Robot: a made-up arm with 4 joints.
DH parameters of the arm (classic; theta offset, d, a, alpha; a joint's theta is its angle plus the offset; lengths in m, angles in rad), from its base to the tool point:
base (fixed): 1.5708 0.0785 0 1.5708
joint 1: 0 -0.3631 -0.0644 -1.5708
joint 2: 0 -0.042 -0.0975 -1.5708
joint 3: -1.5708 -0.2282 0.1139 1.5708
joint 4: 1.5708 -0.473 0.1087 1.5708
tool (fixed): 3.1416 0.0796 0 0
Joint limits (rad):
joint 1: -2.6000..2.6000
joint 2: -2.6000..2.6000
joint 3: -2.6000..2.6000
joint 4: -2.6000..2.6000
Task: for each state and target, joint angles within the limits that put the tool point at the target. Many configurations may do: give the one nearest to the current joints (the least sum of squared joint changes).
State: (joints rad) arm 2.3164 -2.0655 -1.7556 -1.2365
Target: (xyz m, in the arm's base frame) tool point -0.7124 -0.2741 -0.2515
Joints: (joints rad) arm 2.5259 -2.2756 -1.5852 -0.3374
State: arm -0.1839 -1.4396 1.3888 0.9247
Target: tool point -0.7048 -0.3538 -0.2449
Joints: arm -0.4995 -1.6252 2.2015 1.1281
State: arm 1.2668 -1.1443 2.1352 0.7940
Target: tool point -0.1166 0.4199 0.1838
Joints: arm 1.9092 -1.0223 1.2347 0.1675
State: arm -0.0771 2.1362 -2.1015 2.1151
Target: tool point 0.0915 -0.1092 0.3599
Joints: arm 0.4361 1.3402 -2.3599 1.8840
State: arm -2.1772 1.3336 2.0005 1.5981
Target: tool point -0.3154 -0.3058 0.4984
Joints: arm -2.6000 1.6801 1.6200 1.0322
